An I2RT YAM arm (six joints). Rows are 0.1 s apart.
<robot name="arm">
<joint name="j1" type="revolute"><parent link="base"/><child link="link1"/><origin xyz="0.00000 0.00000 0.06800"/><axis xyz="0 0 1"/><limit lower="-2.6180" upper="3.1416"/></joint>
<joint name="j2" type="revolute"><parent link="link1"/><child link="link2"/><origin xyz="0.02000 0.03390 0.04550"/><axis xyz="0 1 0"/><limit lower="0.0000" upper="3.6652"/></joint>
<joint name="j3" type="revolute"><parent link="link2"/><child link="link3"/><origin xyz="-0.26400 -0.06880 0.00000"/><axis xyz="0 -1 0"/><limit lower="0.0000" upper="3.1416"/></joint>
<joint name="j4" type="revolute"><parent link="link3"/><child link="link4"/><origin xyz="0.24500 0.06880 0.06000"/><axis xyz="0 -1 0"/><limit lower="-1.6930" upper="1.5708"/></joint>
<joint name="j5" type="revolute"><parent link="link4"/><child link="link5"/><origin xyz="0.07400 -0.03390 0.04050"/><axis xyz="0 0 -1"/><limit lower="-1.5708" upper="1.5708"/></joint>
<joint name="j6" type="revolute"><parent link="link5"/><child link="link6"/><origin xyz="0.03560 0.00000 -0.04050"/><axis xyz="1 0 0"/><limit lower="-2.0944" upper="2.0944"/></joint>
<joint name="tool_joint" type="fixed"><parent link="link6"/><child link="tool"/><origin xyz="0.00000 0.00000 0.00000" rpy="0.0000 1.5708 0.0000"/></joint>
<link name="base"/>
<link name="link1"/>
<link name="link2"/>
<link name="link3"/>
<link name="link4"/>
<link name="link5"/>
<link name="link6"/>
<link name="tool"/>
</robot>
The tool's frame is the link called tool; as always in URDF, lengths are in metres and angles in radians.
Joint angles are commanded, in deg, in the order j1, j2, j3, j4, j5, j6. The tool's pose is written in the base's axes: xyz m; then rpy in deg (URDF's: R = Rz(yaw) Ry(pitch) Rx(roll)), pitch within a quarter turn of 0, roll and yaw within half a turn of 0. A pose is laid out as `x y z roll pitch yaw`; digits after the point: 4 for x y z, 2 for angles.
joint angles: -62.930, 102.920, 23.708, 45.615, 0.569, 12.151
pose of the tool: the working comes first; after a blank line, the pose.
Where each joint sits with the arm in this pose, in the base's axes (m; each line is computed from the numbers above, not from the rounded line before):
j1: 0.0000 0.0000 0.0680
j2: 0.0393 -0.0024 0.1135
j3: 0.0049 -0.0863 0.3708
j4: 0.1138 -0.1483 0.1414
j5: 0.1219 -0.2385 0.1342
j6: 0.1249 -0.2451 0.0807
the tool: 0.1249 -0.2451 0.0807

0.1249 -0.2451 0.0807 162.93 54.63 95.75
